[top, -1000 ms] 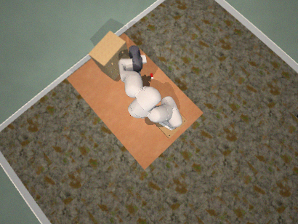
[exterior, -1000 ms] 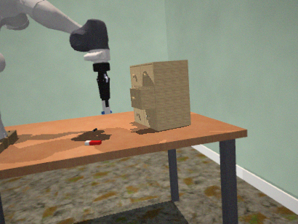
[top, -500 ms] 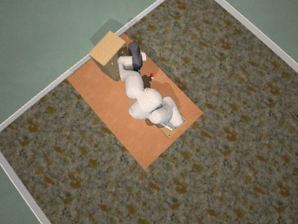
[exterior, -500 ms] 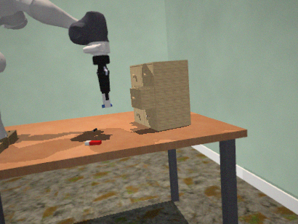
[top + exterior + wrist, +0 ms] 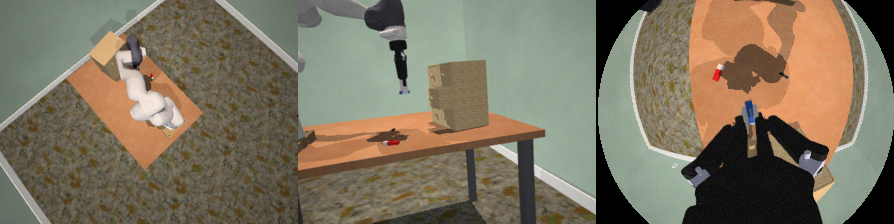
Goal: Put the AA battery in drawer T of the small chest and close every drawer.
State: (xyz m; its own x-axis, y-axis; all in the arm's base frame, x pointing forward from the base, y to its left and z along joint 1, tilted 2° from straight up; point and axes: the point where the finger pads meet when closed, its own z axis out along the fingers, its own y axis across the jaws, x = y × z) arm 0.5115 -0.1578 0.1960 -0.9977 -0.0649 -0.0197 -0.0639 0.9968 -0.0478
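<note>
Now: the drawer 22 cm ahead of my hand, 1 cm to the right of it and 9 cm below it. The rest, counted from my hand: white cylinder: 11 cm behind, 10 cm to the right, 22 cm below; blue AA battery: 3 cm below; small black piece: 5 cm behind, 14 cm to the left, 22 cm below.
</note>
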